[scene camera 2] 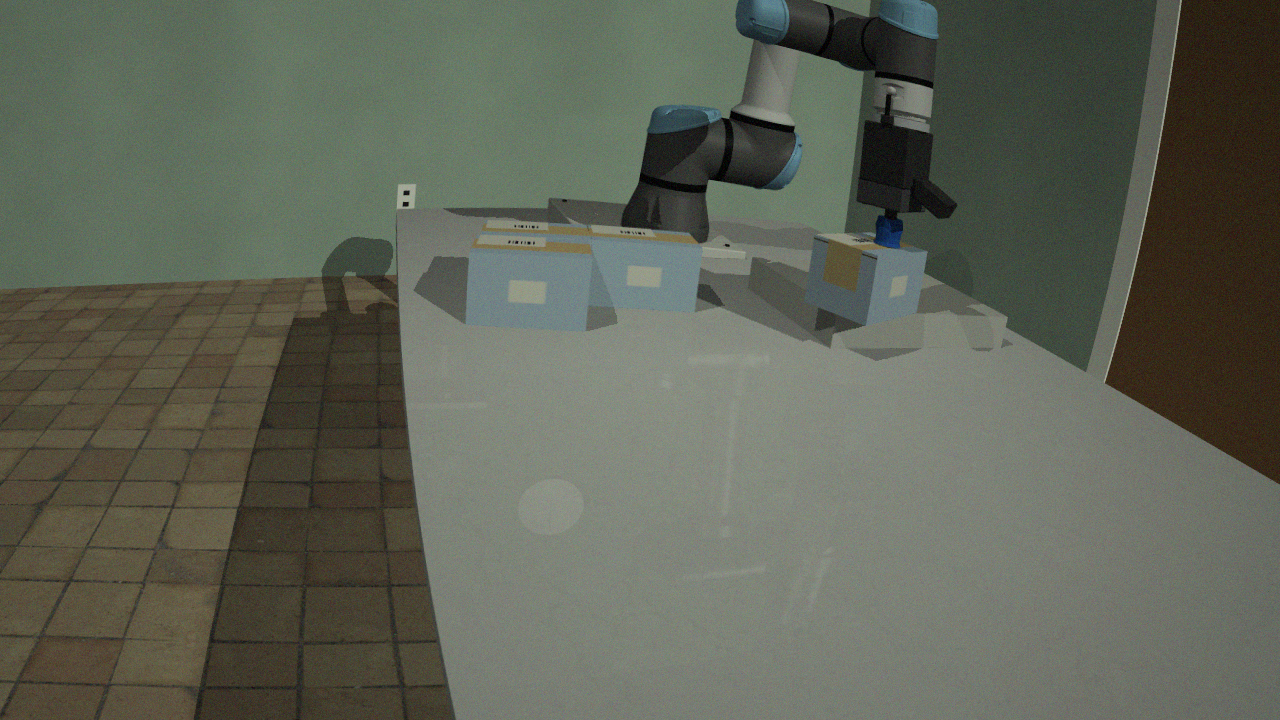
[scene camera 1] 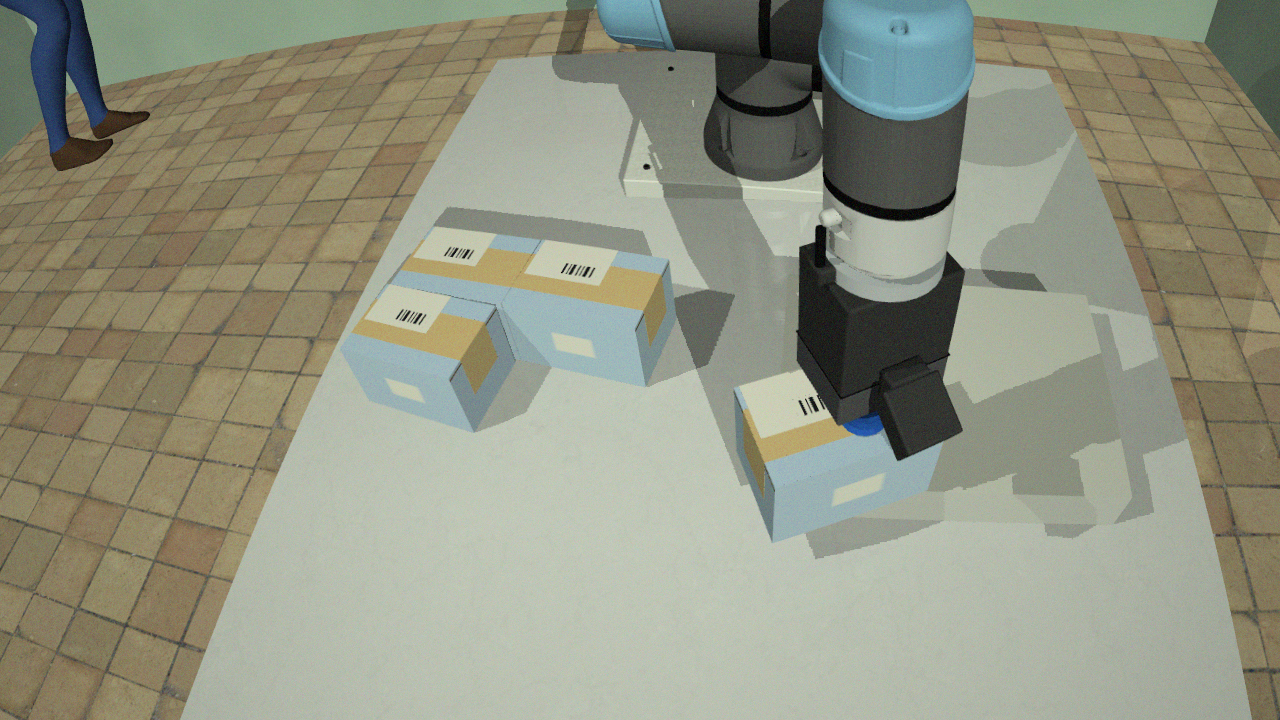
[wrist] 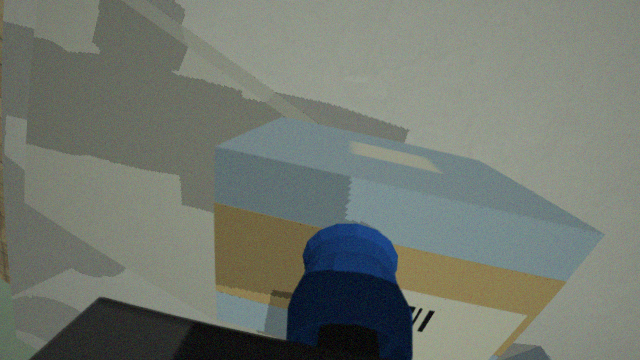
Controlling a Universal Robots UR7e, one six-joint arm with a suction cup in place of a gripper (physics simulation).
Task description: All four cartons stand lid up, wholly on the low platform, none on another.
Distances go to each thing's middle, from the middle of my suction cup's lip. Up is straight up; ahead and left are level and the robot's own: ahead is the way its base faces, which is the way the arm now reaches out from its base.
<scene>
Now: the low platform (scene camera 1: 1040, 443) 11 cm behind my suction cup, 10 cm to the left of it and 12 cm below it.
</scene>
